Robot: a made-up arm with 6 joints. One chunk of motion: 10 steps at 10 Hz.
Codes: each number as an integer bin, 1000 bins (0 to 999) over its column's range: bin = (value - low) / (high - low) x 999, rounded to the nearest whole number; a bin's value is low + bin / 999 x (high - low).
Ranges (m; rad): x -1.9..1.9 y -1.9..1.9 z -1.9..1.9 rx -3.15..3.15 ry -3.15..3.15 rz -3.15..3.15
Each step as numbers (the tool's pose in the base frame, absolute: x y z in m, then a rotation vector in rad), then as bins.
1 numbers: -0.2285 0.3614 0.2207 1.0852 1.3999 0.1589
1 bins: 439 595 558 672 721 525
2 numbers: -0.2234 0.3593 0.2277 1.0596 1.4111 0.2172
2 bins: 441 594 559 668 723 534
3 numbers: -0.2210 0.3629 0.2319 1.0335 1.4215 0.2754
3 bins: 441 595 560 663 725 543
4 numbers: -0.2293 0.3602 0.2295 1.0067 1.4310 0.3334
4 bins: 439 594 560 659 726 552
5 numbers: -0.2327 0.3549 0.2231 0.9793 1.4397 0.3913
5 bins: 438 593 558 655 728 562
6 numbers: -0.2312 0.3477 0.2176 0.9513 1.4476 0.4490
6 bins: 439 591 557 650 729 571
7 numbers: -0.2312 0.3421 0.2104 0.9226 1.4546 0.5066
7 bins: 439 589 555 646 730 580
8 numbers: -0.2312 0.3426 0.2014 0.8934 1.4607 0.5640
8 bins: 439 590 552 641 731 589
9 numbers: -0.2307 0.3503 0.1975 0.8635 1.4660 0.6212
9 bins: 439 592 551 636 732 598
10 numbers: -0.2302 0.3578 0.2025 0.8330 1.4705 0.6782
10 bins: 439 594 553 632 733 607
